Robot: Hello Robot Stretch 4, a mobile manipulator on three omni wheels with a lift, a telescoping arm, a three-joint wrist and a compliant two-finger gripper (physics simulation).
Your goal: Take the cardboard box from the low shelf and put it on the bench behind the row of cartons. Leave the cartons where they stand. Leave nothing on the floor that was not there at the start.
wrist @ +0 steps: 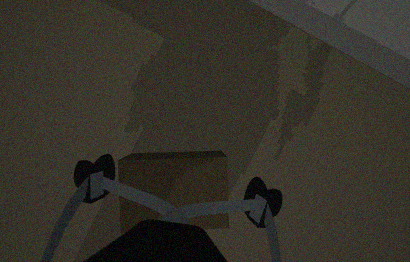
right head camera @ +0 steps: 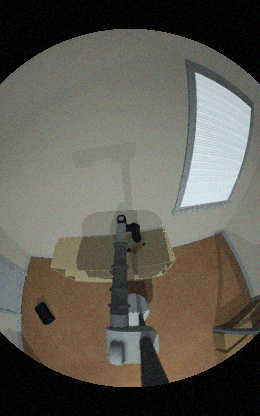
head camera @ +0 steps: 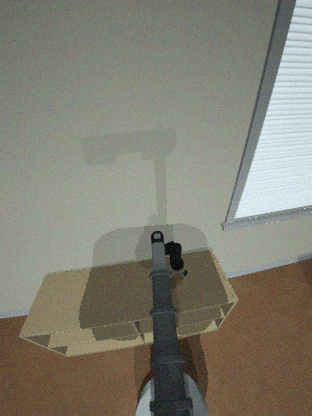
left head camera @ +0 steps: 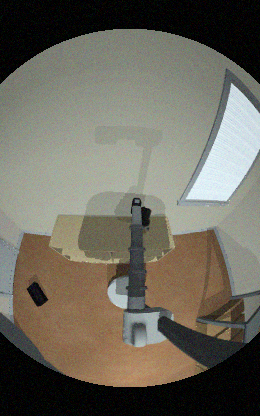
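Where they show: gripper, fingertip midpoint: (wrist: 181,181) (right head camera: 136,247) (head camera: 175,279); robot's base, origin of the base link: (right head camera: 131,308) (left head camera: 124,290).
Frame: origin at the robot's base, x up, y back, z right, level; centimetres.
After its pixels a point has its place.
Observation:
The low shelf (head camera: 60,300) @[x 58.3, y -49.9, z -62.2 cm] (left head camera: 67,227) @[x 58.3, y -54.7, z -62.6 cm] (right head camera: 67,247) @[x 58.3, y -56.9, z -62.3 cm] is a pale wooden unit against the wall. The cardboard box (wrist: 175,175) @[x 63.3, y -57.8, z 7.8 cm], plain brown, lies on its top board in the wrist view. My gripper (right head camera: 136,247) @[x 60.2, y -56.9, z 8.7 cm] (wrist: 181,181) @[x 60.2, y -56.9, z 8.7 cm] is open above the shelf top. In the wrist view its two black fingertips stand on either side of the box, the left one near the box's left edge, with a wider gap on the right. The gripper's palm hides the box's lower part. The height of the fingertips over the box is hard to tell. The cartons cannot be made out with certainty.
A black object (left head camera: 37,294) @[x -2.4, y 36.5, z -124.6 cm] (right head camera: 45,313) @[x -2.4, y 35.7, z -123.6 cm] lies on the floor at the left. A grey-framed structure with tan boards or boxes (left head camera: 225,319) @[x 24.0, y 74.7, z 140.9 cm] stands at the right edge. A window (head camera: 280,120) @[x 141.4, y -84.6, z 62.1 cm] (left head camera: 222,150) @[x 141.4, y -85.1, z 67.0 cm] (right head camera: 217,140) @[x 148.4, y -86.2, z 77.6 cm] is in the wall right of the shelf.

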